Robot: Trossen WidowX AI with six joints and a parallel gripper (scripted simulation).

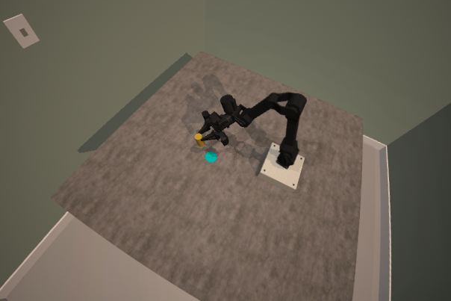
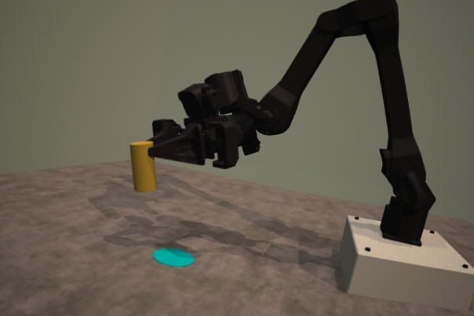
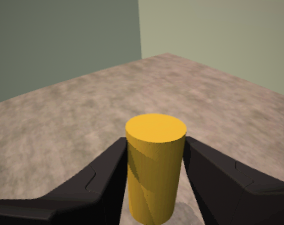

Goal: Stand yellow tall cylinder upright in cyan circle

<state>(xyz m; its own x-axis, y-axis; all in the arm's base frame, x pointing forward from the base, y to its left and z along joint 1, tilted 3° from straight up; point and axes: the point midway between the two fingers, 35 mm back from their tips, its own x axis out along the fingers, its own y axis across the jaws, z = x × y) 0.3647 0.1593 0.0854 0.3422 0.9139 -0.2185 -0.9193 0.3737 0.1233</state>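
My gripper tip is now 6 cm past the cyan circle, 2 cm to the left of it and 14 cm above it. From my gripper tip the other things lie so: yellow cylinder (2 cm below).
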